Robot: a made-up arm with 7 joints.
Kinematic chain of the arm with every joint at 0, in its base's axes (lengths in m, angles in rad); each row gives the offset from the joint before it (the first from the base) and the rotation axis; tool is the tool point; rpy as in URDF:
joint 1: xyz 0 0 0.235 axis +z
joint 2: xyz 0 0 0 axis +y
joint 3: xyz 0 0 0.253 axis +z
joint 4: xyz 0.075 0 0 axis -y
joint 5: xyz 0.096 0 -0.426 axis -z
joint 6: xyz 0 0 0 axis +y
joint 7: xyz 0.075 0 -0.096 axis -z
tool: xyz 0 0 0 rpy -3.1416 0 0
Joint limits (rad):
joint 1: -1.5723..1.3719
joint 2: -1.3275..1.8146
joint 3: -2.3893..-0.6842
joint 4: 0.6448..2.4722
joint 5: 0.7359..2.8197
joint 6: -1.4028..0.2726
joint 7: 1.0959..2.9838
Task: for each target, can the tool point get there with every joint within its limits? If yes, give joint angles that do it. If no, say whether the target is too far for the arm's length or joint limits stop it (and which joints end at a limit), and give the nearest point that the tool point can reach.
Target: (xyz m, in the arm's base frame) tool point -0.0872 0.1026 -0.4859
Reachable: no: joint limits stop it (at a limit: joint 1, joint 2, joint 3) | nearest point -0.2462 0.0979 -0.1826 | short by 0.342 m
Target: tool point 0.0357 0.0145 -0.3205
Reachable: no: joint limits stop it (at a limit: joint 1, joint 2, joint 3, joint 4) | nearest point 0.1879 -0.0597 -0.1480 | short by 0.242 m
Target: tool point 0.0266 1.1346 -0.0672
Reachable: no: too far | nearest point -0.1356 0.7723 0.1460 | short by 0.451 m
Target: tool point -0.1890 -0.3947 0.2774
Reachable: yes | joints 0.0049 0.4829 -1.8401 0.8381 2.4027 -0.5632 1.3661
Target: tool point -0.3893 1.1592 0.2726
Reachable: no: too far | nearest point -0.2599 0.7740 0.2601 | short by 0.407 m
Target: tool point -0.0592 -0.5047 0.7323
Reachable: yes | joints -0.9970 0.6998 -1.2611 2.3163 1.3307 -0.9214 2.3176
